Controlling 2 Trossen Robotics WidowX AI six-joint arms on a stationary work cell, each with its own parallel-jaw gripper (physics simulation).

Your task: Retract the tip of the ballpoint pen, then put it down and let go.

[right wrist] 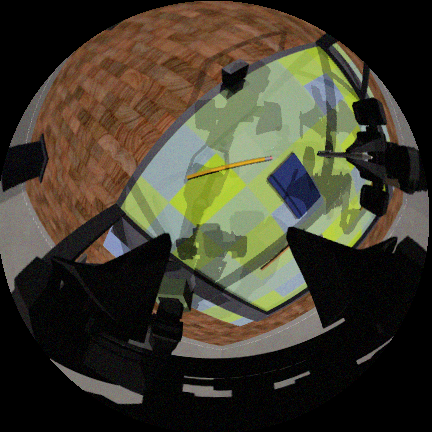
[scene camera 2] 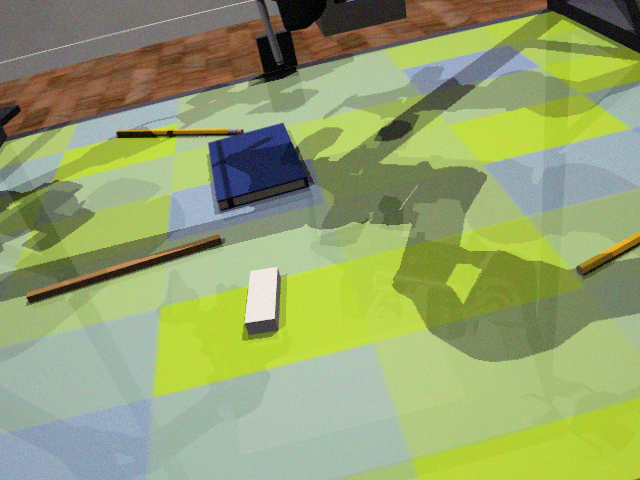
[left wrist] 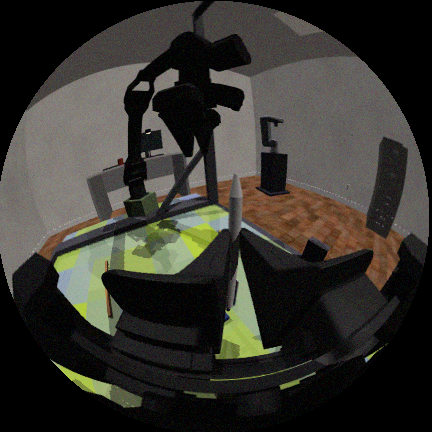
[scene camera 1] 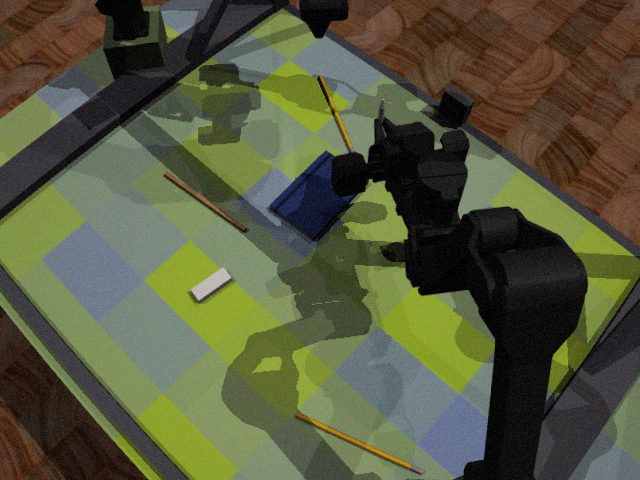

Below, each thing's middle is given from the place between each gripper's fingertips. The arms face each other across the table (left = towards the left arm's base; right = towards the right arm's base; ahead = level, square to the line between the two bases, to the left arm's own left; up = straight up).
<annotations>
I see the ballpoint pen [left wrist: 235,195] 10 mm to the left of my left hand and 20 mm below it. From my left hand the other things lie so: brown stick [scene camera 2: 209,242] 250 mm ahead, 110 mm to the right, 160 mm below; blue notebook [scene camera 2: 260,164] 80 mm ahead, 20 mm to the right, 160 mm below; eraser [scene camera 2: 263,302] 310 mm ahead, 30 mm to the left, 160 mm below.
My right gripper is now 19 cm to the right of the ballpoint pen, 7 cm above it and 1 cm short of it. Also, from my right hand: brown stick (26 cm ahead, 21 cm below, 7 cm to the left); blue notebook (21 cm below, 16 cm to the left, 9 cm ahead); eraser (31 cm ahead, 21 cm to the left, 21 cm below).
</annotations>
